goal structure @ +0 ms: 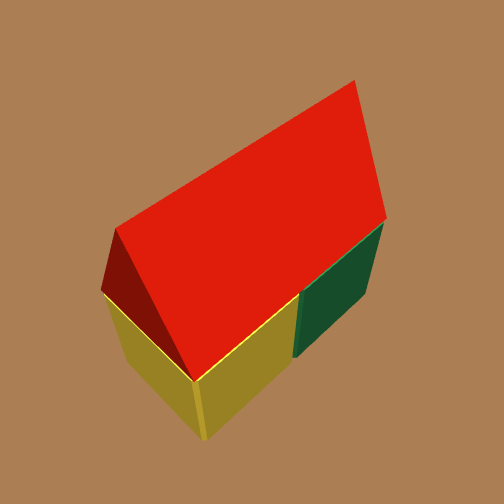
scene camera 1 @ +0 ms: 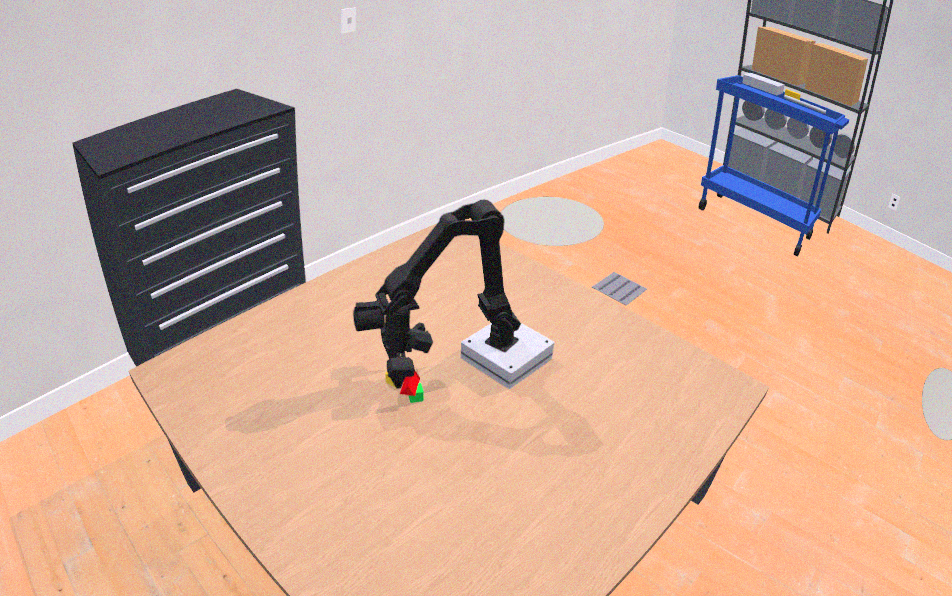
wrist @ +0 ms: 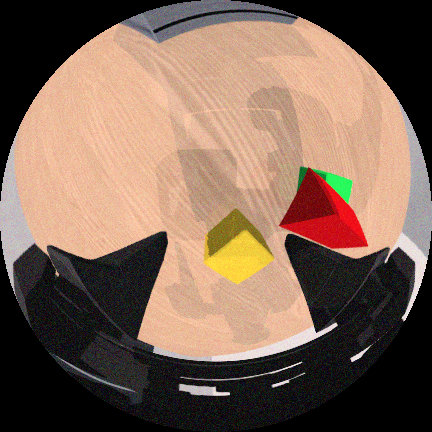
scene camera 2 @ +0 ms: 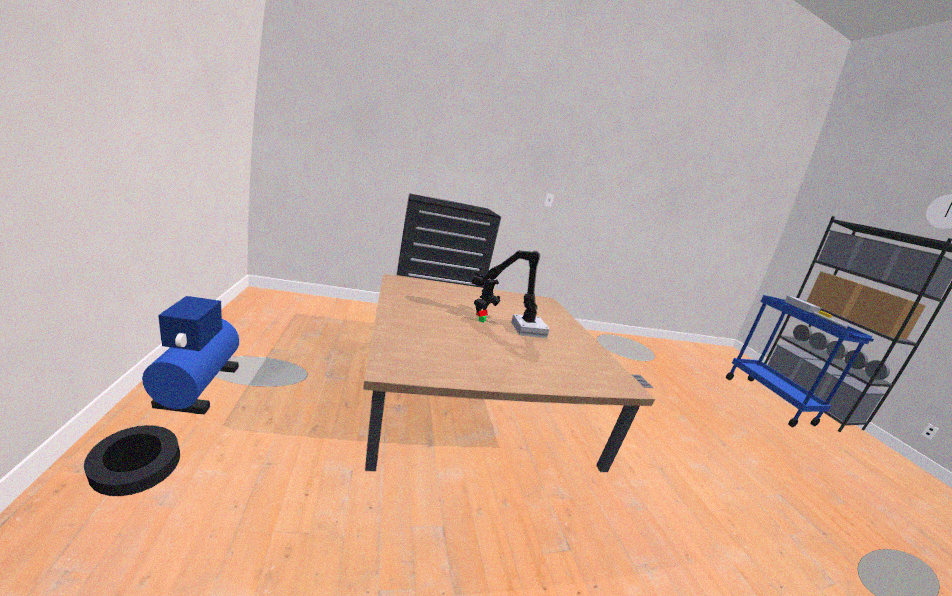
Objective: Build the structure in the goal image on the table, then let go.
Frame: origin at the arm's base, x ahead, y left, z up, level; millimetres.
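Seen in the pictures: gripper, fingertip midpoint: (wrist: 228, 239); arm's base, link origin: (scene camera 1: 501, 341) (scene camera 2: 528, 320).
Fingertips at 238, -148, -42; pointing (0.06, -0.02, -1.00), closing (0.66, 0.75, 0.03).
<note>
Pixels of each thing's top centre, then the offset from my fingertips to it, as dx, dy, dz. Level surfaces: height alone.
- yellow block, top centre: (wrist: 240, 262) (scene camera 1: 394, 371) +7, +1, +19
- longer red block, top centre: (wrist: 351, 246) (scene camera 1: 408, 376) (scene camera 2: 482, 309) +22, +61, +48
- green block, top centre: (wrist: 337, 200) (scene camera 1: 415, 387) (scene camera 2: 483, 315) +17, +79, +19
- wooden table, surface height: dz -14
A yellow block (scene camera 1: 389, 379) (wrist: 239, 262) sits on the table between my open fingertips in the wrist view, with bare space on both sides of it. My gripper (scene camera 1: 399, 383) (wrist: 228, 239) is open and low over the table. A longer red block (scene camera 1: 410, 384) (scene camera 2: 483, 313) (wrist: 345, 225) lies above a green block (scene camera 1: 416, 397) (scene camera 2: 482, 319) (wrist: 341, 186) and partly hides it. In the wrist view the red block is close beside the right fingertip; whether they touch I cannot tell. In scene camera 1 the gripper hides part of the yellow block.
The arm's pale base plate (scene camera 1: 507, 354) (scene camera 2: 530, 326) stands on the wooden table (scene camera 1: 491, 505) (scene camera 2: 491, 372), to the right of the blocks in both scene views. A dark drawer cabinet (scene camera 1: 210, 210) (scene camera 2: 453, 242) stands behind the table.
</note>
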